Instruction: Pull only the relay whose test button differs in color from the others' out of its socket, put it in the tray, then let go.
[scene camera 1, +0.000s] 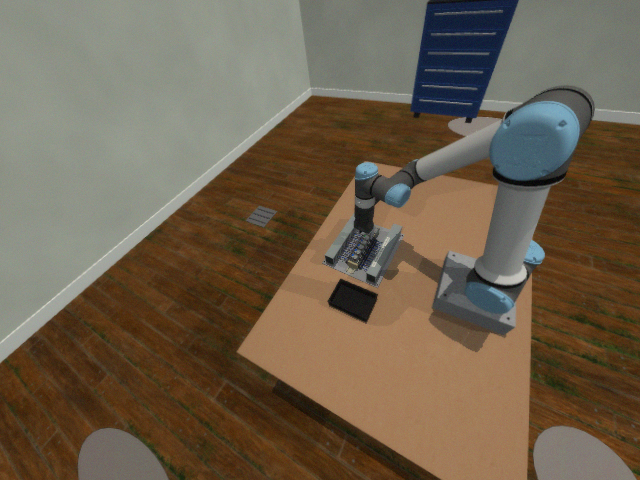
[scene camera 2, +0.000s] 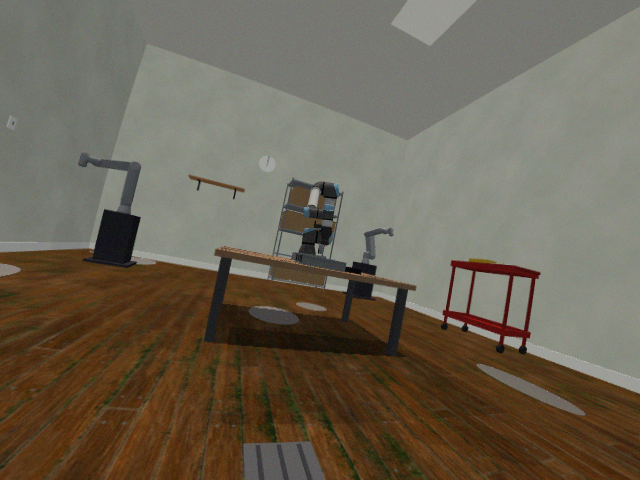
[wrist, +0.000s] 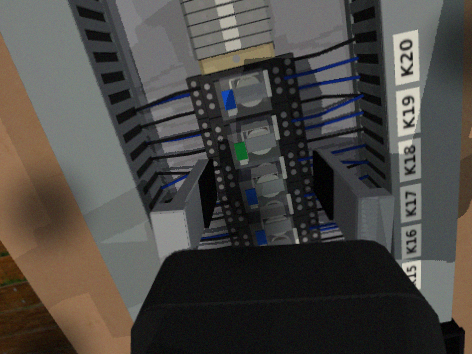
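Pixels of known places: gripper, fingertip midpoint: (scene camera 1: 365, 235) (scene camera 2: 319, 253) (wrist: 263, 175); arm's base, origin of the base link: (scene camera 2: 306, 254).
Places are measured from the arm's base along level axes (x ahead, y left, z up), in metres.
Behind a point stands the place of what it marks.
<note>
In the wrist view, the relay with the green test button (wrist: 259, 141) @[x 0.477, y -0.114, z -0.005 m] is seated second from the far end of the socket row. The relays with blue buttons (wrist: 250, 93) @[x 0.471, y -0.141, z -0.005 m] (wrist: 270, 184) @[x 0.480, y -0.087, z -0.005 m] are seated on either side of it, and another blue-button relay (wrist: 279, 227) @[x 0.486, y -0.057, z -0.005 m] is further down. My gripper (wrist: 263, 175) @[x 0.480, y -0.103, z 0.016 m] (scene camera 1: 363, 230) @[x 0.480, y -0.103, z 0.016 m] is open and empty above the row. In the wrist view its fingertips appear on either side of the row, nearest the third relay, with the green-button relay ahead of them. The black tray (scene camera 1: 347, 312) @[x 0.464, y 0.232, z -0.059 m] shows no relay in it. My gripper body hides the lower row.
Grey wire ducts (scene camera 1: 340, 241) @[x 0.584, y -0.058, z -0.010 m] (scene camera 1: 385, 253) @[x 0.381, y -0.047, z -0.010 m] flank the relay row on the panel. Black and blue wires run from the sockets to them. A terminal block (wrist: 227, 30) @[x 0.470, y -0.175, z -0.026 m] sits past the row's far end. The robot base (scene camera 1: 457, 273) @[x 0.106, y -0.020, z 0.002 m] stands right of the panel on the table (scene camera 1: 413, 372) @[x 0.201, y 0.355, z -0.073 m].
</note>
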